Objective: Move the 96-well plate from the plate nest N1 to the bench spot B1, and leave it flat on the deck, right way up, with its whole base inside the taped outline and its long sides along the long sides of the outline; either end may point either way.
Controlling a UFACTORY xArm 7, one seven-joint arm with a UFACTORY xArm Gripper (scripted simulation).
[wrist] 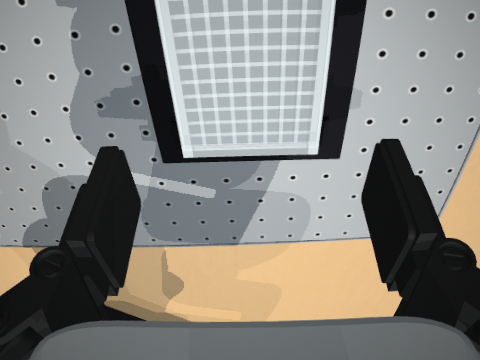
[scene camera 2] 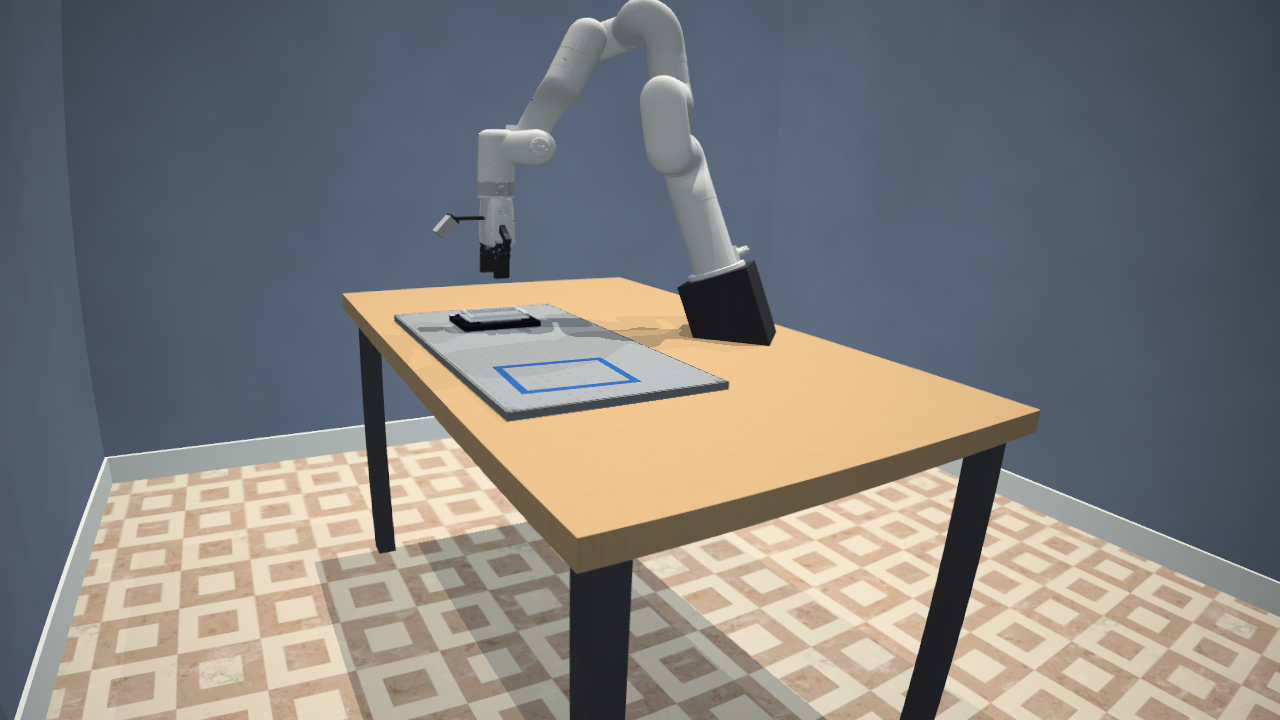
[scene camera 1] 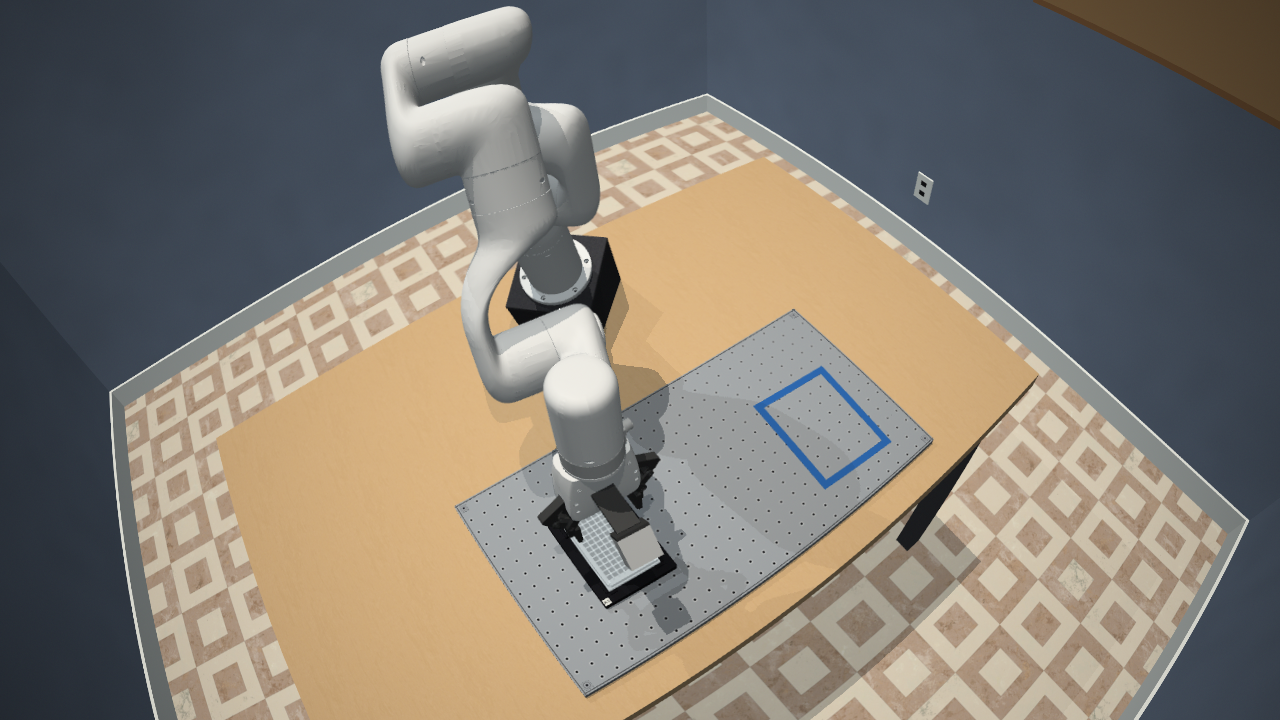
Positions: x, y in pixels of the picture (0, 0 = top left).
Labels:
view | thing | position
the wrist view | my gripper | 249, 171
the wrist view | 96-well plate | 246, 132
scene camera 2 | my gripper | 494, 275
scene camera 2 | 96-well plate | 506, 313
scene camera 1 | my gripper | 604, 517
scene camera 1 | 96-well plate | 611, 578

